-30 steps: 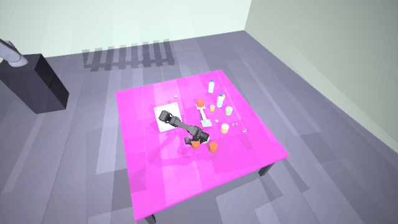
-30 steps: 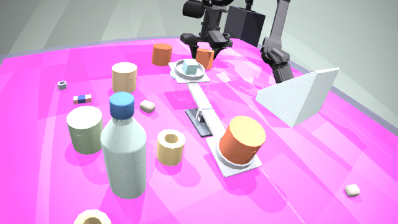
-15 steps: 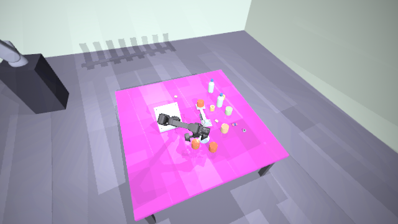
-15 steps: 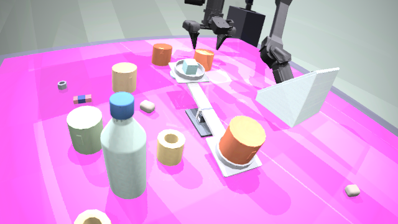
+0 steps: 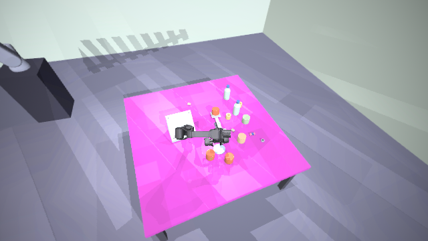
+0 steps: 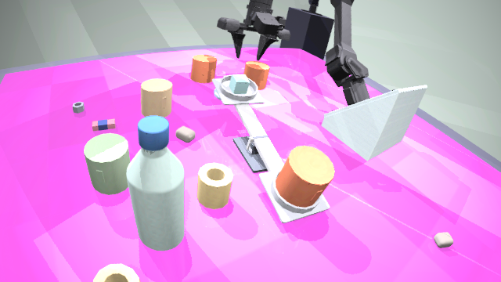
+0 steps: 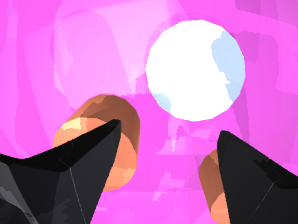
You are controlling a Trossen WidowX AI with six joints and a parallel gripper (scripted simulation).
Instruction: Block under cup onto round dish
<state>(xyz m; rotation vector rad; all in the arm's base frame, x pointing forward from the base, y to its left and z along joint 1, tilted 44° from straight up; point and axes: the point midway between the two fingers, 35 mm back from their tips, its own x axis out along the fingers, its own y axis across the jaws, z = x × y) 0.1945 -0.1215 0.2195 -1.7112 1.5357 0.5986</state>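
The light blue block lies 13 cm to the left of my gripper tip, 9 cm ahead of it and 1 cm below it. The rest, counted from my gripper tip: orange cup (6 cm below, 6 cm behind, 5 cm to the right); then round dish (9 cm below, 4 cm ahead, 2 cm to the left); then tan cup (25 cm ahead, 7 cm to the left, 6 cm below).
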